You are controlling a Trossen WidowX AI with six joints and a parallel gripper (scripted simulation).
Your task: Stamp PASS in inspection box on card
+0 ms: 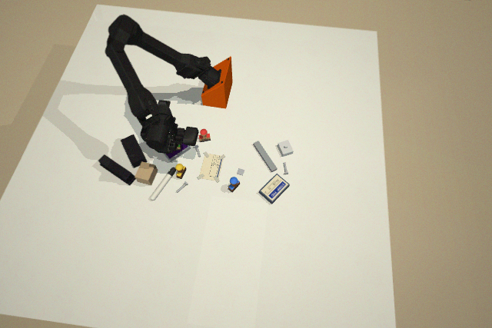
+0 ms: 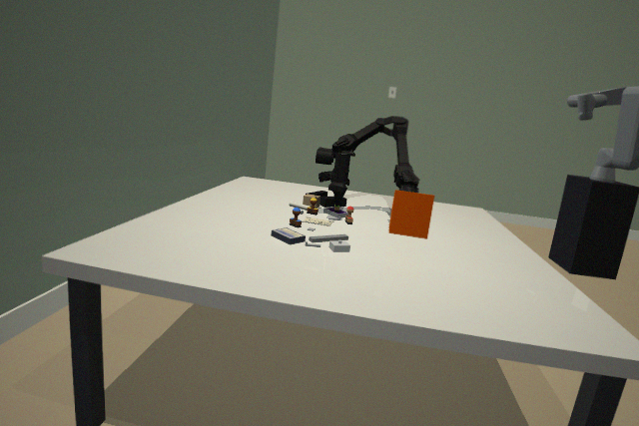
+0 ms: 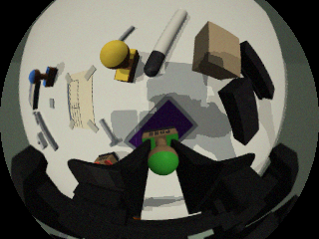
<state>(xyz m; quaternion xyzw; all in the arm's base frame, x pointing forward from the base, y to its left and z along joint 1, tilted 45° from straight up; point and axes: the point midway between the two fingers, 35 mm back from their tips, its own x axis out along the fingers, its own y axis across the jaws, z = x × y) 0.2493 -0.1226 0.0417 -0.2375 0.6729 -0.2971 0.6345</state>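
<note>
Now: the green-knobbed stamp right at my gripper tip. From my gripper tip the other things lie so: purple ink pad: 30 mm below; then red-knob stamp: 100 mm to the left, 50 mm behind, 20 mm below; then yellow stamp: 90 mm ahead, 40 mm to the left, 20 mm below.
</note>
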